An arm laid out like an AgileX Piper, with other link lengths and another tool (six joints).
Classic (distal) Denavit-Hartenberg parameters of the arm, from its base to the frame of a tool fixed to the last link. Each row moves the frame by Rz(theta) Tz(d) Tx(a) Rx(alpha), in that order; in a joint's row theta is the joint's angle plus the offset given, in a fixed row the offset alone. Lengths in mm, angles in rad.
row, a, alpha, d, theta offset
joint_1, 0, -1.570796, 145.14, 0
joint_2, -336.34, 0, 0, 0.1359
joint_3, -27.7, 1.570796, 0, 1.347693
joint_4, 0, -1.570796, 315.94, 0
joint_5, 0, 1.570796, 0, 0
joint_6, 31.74, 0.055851, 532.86, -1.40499
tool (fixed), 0, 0, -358.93, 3.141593
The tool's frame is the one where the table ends.
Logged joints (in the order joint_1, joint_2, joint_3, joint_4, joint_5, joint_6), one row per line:
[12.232, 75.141, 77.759, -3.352, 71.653, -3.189]
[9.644, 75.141, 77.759, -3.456, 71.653, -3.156]
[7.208, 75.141, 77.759, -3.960, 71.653, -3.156]
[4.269, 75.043, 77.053, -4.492, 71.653, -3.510]
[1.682, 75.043, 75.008, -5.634, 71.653, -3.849]
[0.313, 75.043, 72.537, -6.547, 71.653, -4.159]
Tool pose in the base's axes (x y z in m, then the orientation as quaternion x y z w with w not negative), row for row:
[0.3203, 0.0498, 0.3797, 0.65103, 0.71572, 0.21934, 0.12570]
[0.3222, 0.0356, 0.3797, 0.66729, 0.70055, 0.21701, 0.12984]
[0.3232, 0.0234, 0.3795, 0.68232, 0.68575, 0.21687, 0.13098]
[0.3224, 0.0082, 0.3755, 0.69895, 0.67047, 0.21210, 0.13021]
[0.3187, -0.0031, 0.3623, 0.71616, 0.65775, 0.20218, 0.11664]
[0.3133, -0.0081, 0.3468, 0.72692, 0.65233, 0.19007, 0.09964]
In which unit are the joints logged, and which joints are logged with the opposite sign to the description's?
The joints are logged in degrees. Opposite sign: joint_3, joint_4.
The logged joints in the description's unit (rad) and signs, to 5 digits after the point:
[0.21349, 1.31146, -1.35715, 0.05850, 1.25058, -0.05566]
[0.16832, 1.31146, -1.35715, 0.06032, 1.25058, -0.05508]
[0.12580, 1.31146, -1.35715, 0.06912, 1.25058, -0.05508]
[0.07451, 1.30975, -1.34483, 0.07840, 1.25058, -0.06126]
[0.02936, 1.30975, -1.30914, 0.09833, 1.25058, -0.06718]
[0.00546, 1.30975, -1.26601, 0.11427, 1.25058, -0.07259]

